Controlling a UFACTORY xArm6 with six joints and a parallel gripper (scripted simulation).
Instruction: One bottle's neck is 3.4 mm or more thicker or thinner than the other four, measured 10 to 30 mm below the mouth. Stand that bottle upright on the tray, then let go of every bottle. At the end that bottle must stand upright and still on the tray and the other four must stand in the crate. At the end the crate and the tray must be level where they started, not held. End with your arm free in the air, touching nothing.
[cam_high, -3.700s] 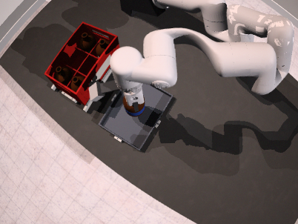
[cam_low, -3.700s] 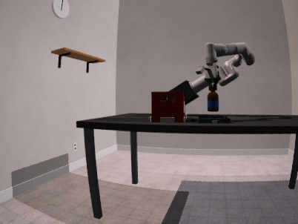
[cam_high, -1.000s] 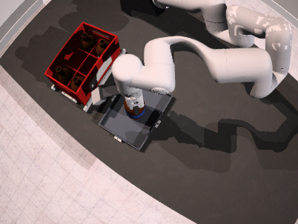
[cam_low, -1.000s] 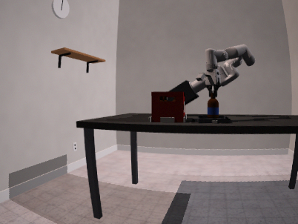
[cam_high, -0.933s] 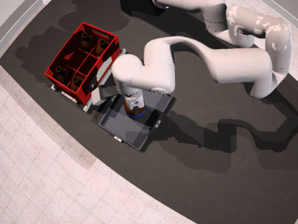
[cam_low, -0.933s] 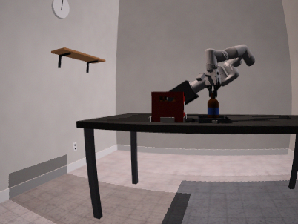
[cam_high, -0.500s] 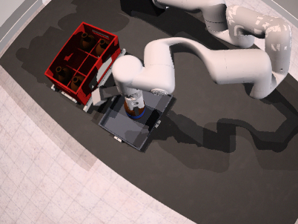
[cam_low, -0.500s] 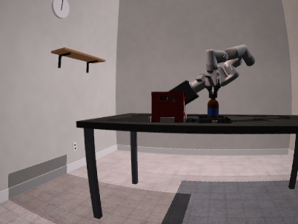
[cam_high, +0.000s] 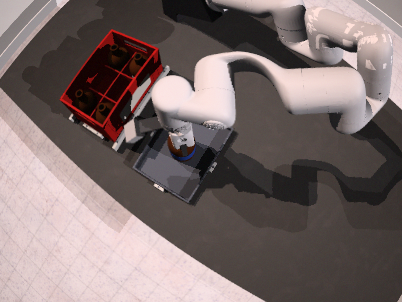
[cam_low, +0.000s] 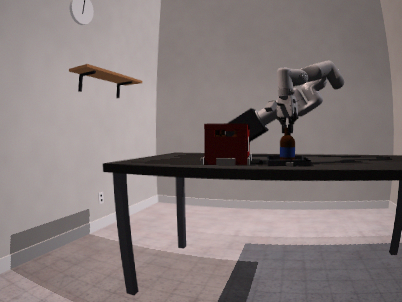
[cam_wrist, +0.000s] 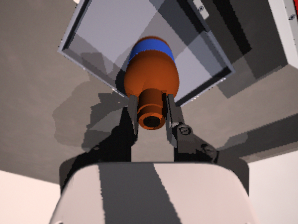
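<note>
My gripper is now 150 mm above the dark flat tray. Round my hand: red crate: 280 mm to the right, 70 mm below, 20 mm ahead.
</note>
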